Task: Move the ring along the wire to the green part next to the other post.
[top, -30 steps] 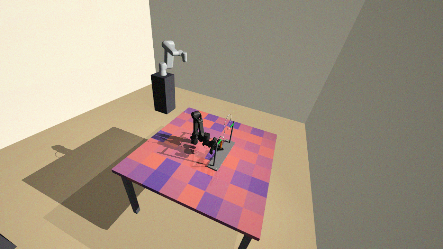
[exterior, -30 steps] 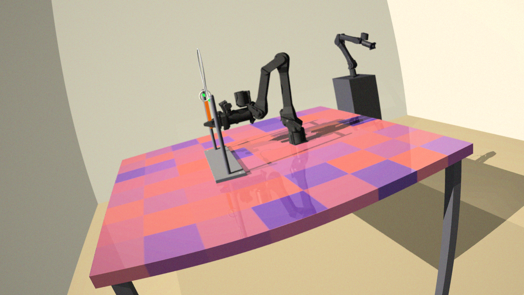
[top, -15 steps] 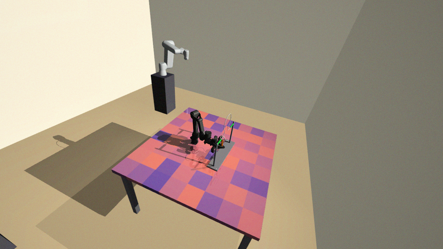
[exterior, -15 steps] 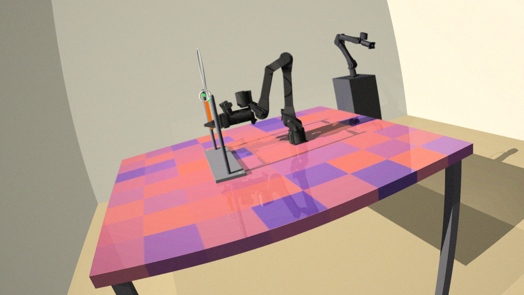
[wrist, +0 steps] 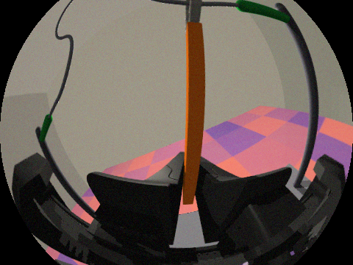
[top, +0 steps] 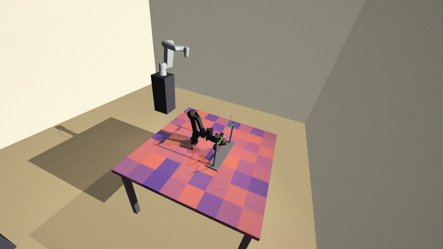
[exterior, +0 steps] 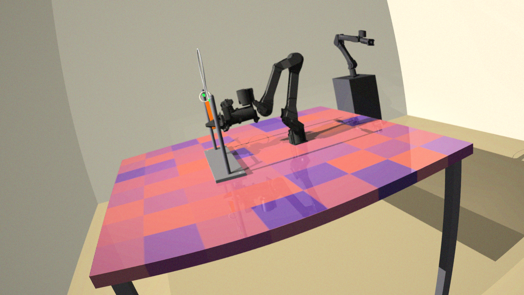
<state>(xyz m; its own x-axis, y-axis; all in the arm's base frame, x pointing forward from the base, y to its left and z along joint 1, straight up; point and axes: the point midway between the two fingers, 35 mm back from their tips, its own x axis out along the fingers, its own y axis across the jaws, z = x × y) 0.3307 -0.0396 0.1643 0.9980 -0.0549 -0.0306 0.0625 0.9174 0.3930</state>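
The ring with orange handle is 70 mm above my gripper tip, 30 mm to the right of it and 30 mm behind it.
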